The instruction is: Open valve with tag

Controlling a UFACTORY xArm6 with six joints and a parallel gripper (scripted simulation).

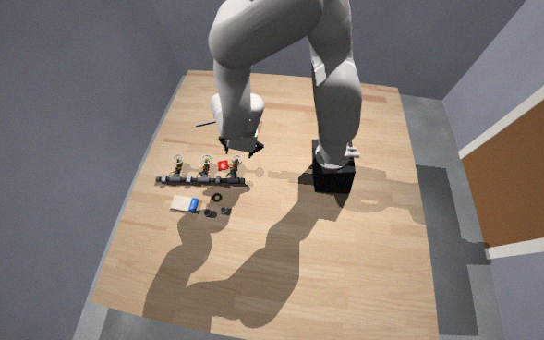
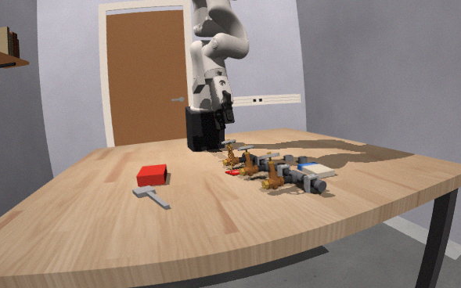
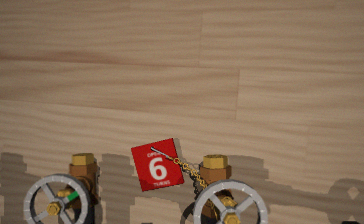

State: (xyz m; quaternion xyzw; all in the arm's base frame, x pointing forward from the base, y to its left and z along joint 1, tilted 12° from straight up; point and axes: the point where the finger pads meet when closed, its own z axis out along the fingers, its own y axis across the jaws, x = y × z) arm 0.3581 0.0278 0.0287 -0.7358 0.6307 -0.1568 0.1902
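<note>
Now: the red tag 140 mm below my hand and 100 mm ahead of it. Round my hand: grey hammer-like tool: 240 mm to the right, 220 mm ahead, 140 mm below; then grey box: 220 mm to the left, 200 mm ahead, 130 mm below; then red box: 240 mm to the right, 130 mm below, 70 mm ahead.
</note>
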